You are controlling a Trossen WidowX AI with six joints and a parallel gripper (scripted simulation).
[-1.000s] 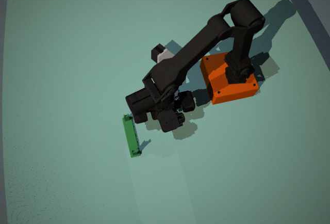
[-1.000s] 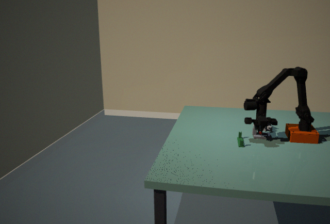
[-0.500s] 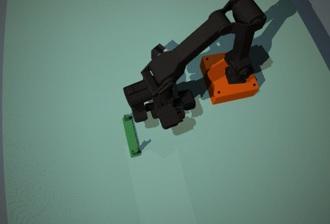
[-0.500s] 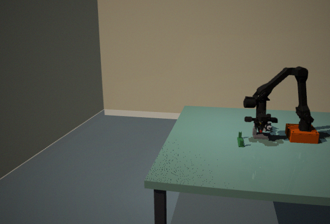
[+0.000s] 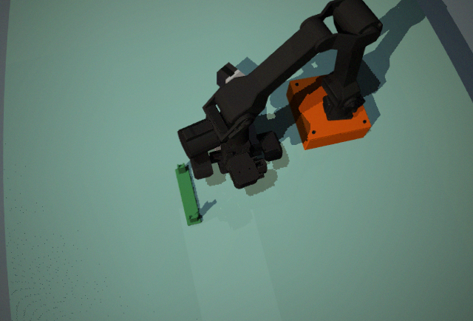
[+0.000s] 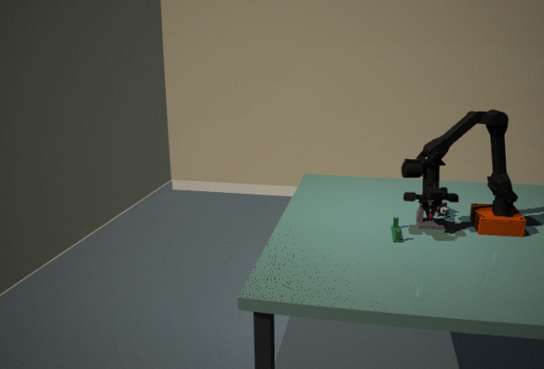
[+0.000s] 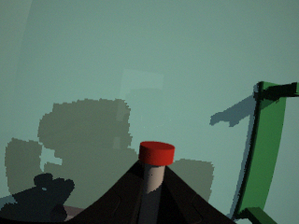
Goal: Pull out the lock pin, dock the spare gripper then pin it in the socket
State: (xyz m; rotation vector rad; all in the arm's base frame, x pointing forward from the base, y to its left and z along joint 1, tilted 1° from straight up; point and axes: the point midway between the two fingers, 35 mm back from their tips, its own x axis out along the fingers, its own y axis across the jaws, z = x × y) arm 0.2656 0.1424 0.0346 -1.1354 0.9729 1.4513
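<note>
Right now the green cradle is 110 mm ahead of my gripper tip, 40 mm below it and 20 mm to the left of it. Also, from my gripper tip: spare gripper (260 mm to the right, 30 mm below, 30 mm behind); grey mount (110 mm to the right, 10 mm below, 10 mm ahead).
</note>
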